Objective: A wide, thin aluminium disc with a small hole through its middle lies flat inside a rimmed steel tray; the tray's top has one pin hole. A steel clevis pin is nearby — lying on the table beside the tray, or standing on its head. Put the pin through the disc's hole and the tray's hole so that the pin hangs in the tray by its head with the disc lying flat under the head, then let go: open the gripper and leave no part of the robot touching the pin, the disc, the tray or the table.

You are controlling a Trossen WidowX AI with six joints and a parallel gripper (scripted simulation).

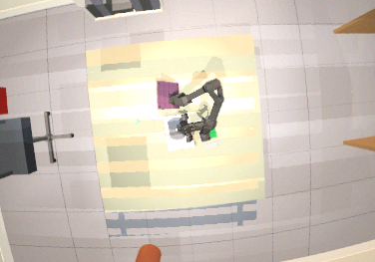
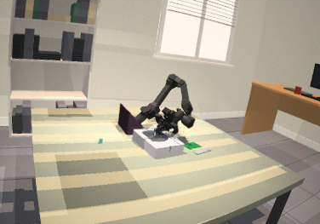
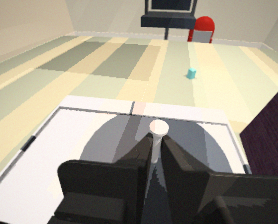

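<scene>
Now: gripper tip 5 cm above the rimmed tray, 2 cm to the right of it and 2 cm short of it. From my gripper tip the other things lie so: green flat square 24 cm to the left, 9 cm below, 4 cm ahead; then grey aluminium disc 3 cm below, 1 cm to the left; then steel clevis pin 1 cm below.
</scene>
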